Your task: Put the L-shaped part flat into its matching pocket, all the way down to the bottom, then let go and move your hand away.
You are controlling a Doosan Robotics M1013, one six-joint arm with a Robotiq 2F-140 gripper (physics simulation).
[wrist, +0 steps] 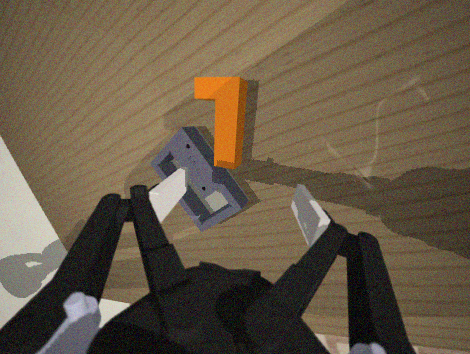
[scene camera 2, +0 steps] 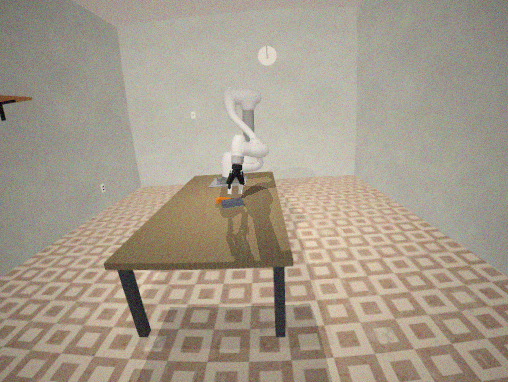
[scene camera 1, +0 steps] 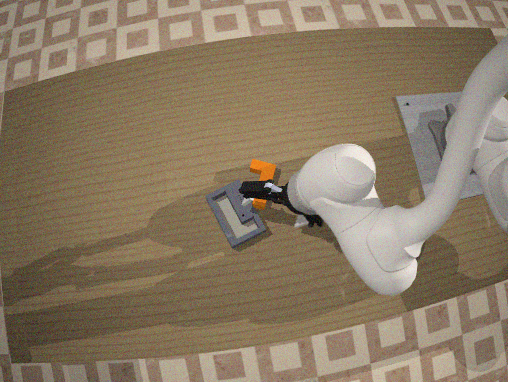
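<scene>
The orange L-shaped part lies flat on the table, outside the pocket and close beside the slate-grey fixture. In the wrist view, the end of its long leg is at the fixture's edge. The L-shaped pocket in the fixture has a pale floor and is empty. My gripper is wide open with nothing between the fingers, above the table. In the wrist view, the left fingertip covers some of the fixture, and the part lies beyond the fingertips.
A light grey plate lies under the arm's base at the far right in scene camera 1. The wooden table's front edge shows in scene camera 2. Shadows of the arm fall across the table.
</scene>
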